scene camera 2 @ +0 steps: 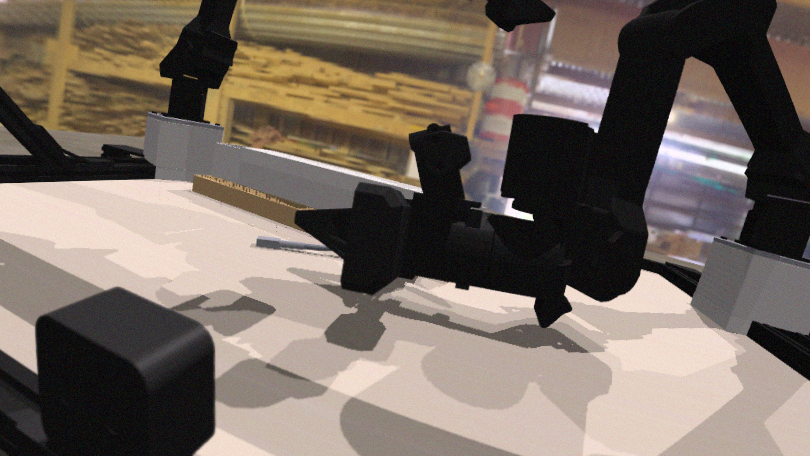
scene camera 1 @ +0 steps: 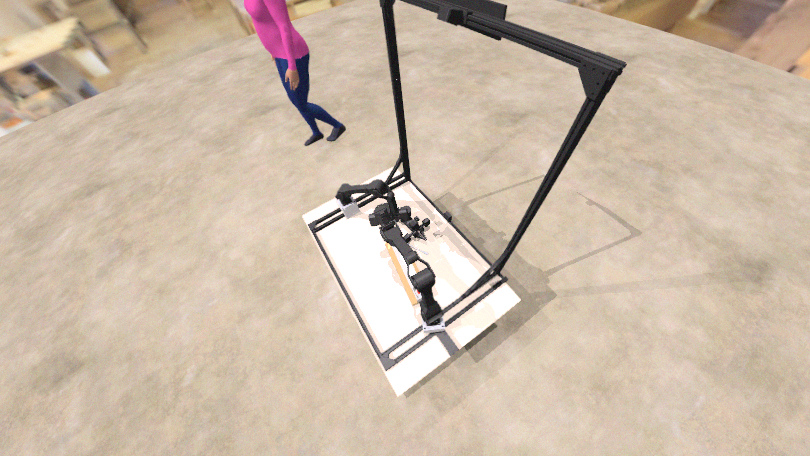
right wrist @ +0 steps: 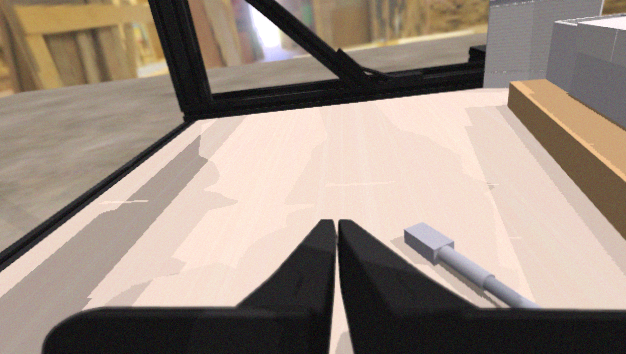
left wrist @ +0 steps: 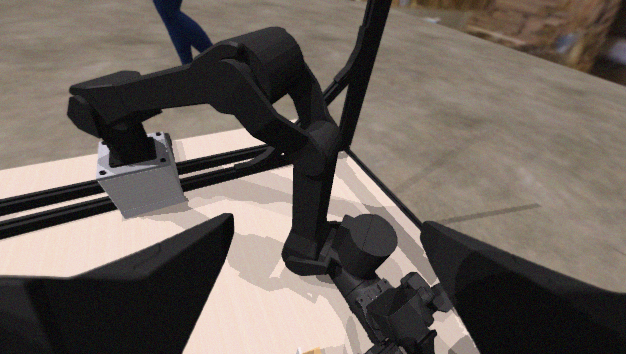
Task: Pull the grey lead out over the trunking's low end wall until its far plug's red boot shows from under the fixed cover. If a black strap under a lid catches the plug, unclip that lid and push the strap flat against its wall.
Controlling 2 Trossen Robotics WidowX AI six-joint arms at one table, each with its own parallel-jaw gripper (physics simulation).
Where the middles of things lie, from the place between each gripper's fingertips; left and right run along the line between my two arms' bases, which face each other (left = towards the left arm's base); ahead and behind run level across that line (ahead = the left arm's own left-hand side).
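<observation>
Grey plug (right wrist: 433,245): from my right hand, 40 mm below, 40 mm to the left, 50 mm ahead. Trunking (scene camera 2: 275,195): from my right hand, 10 mm below, 180 mm ahead, 60 mm to the left.
Trunking, from my left hand: 6 cm ahead, 20 cm to the left, 26 cm below. Grey plug, from my left hand: 7 cm behind, 18 cm to the left, 29 cm below.
</observation>
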